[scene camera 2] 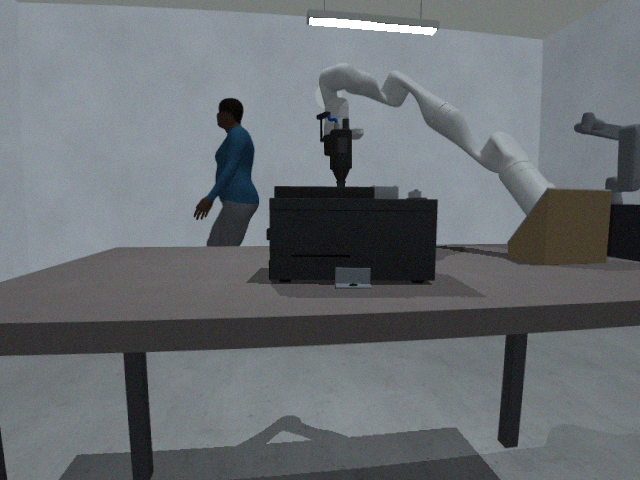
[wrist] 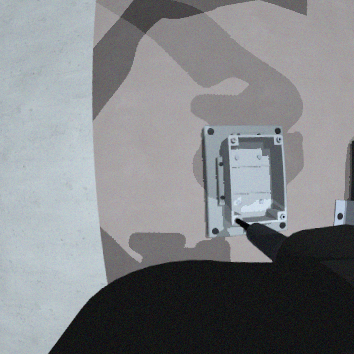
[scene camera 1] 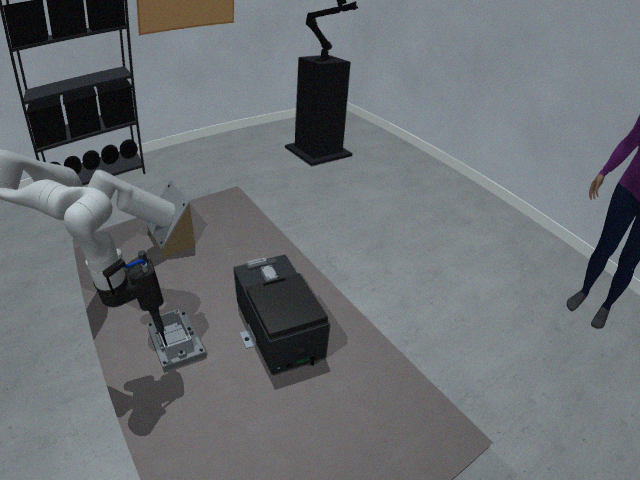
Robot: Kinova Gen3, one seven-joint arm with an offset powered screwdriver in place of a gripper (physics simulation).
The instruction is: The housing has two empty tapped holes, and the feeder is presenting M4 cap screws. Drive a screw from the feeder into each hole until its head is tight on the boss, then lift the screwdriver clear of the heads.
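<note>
The grey housing (scene camera 1: 199, 355) (wrist: 213, 150) is an open rectangular box on a flanged plate. In the wrist view, corner bosses show at its upper left (wrist: 233, 141), upper right (wrist: 279, 140) and lower right (wrist: 282, 217); which hold screws is too small to tell. My black screwdriver (scene camera 1: 164, 342) (wrist: 238, 221) points down, its tip over or at the lower-left corner boss, which it partly covers. Contact and any screw on the bit cannot be made out. In scene camera 2, its tip is hidden behind the black box-shaped feeder (scene camera 1: 289, 304) (scene camera 2: 353, 237). Screws at the feeder cannot be made out.
The feeder stands beside the housing, with a small metal bracket (scene camera 1: 247, 338) (scene camera 2: 353, 277) (wrist: 340, 215) at its side. The arm's wedge-shaped mount (scene camera 1: 180, 235) (scene camera 2: 576, 227) stands on the table (scene camera 1: 310, 413) (scene camera 2: 155, 294). A person (scene camera 2: 235, 165) stands beyond the table.
</note>
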